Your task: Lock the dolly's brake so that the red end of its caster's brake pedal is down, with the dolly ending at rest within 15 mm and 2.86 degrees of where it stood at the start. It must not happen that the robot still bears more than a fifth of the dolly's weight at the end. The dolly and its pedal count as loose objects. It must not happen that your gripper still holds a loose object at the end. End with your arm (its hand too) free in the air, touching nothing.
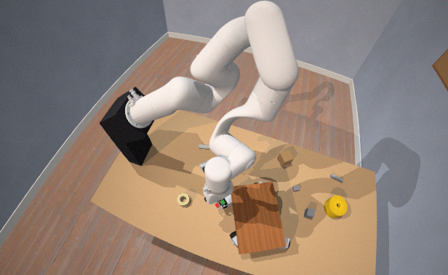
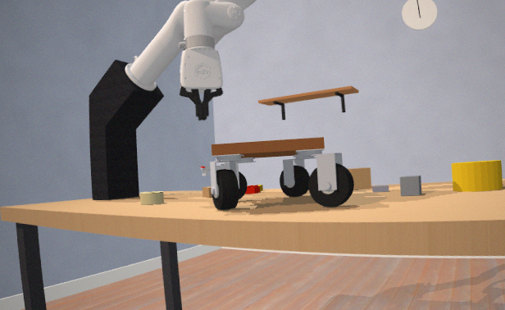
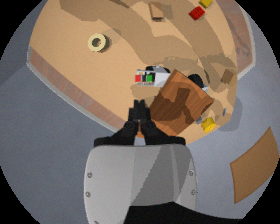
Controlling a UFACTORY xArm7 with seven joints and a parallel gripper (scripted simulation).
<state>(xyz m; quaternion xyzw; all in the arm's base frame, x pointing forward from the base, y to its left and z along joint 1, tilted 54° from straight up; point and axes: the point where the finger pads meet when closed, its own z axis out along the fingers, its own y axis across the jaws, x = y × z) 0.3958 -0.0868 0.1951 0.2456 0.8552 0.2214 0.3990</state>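
My hand is 14 cm above the brake pedal, 1 cm to the right of it and 1 cm short of it. From my hand the other things lie so: brown box: 44 cm to the left, 19 cm below, 14 cm ahead; then tan block: 21 cm below, 18 cm behind, 14 cm to the left; then red brick: 29 cm to the left, 21 cm below, 16 cm behind.
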